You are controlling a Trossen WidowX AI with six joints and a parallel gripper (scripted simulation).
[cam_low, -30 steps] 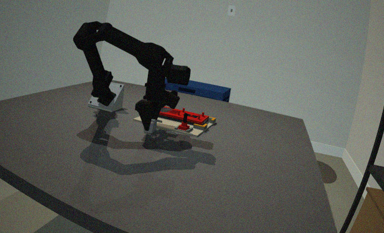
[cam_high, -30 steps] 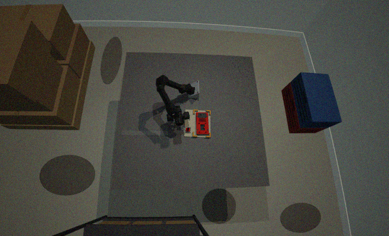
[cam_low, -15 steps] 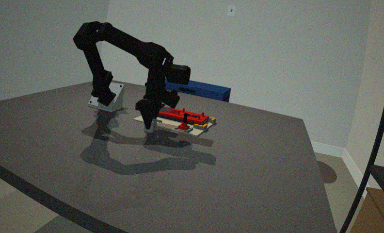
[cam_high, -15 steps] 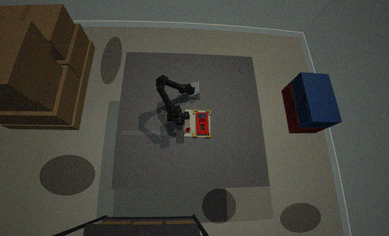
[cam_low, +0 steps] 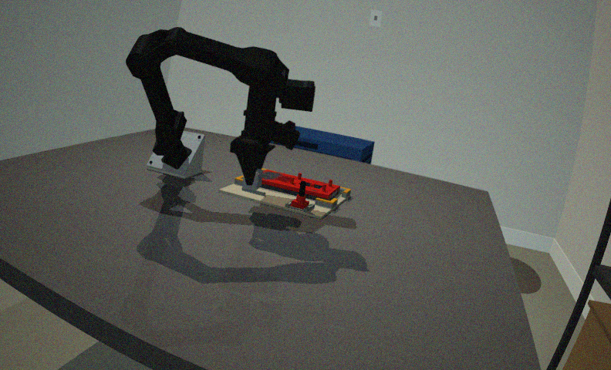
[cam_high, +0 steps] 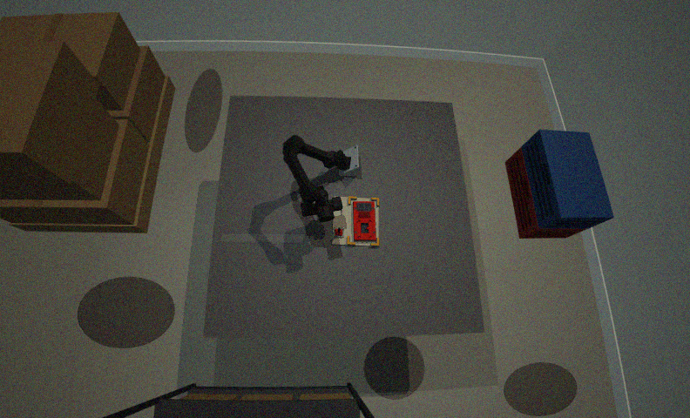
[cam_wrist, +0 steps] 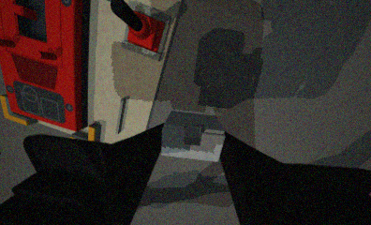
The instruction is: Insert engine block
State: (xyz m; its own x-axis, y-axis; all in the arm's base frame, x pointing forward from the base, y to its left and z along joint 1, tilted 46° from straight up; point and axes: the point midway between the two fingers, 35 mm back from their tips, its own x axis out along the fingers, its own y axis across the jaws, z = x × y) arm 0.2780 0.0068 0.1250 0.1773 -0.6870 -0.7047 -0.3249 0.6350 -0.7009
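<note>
The dark post lies 70 mm ahead of my gripper tip, 100 mm to the left of it and 20 mm below it. Also, from my gripper tip: grey engine block (10 mm above).
</note>
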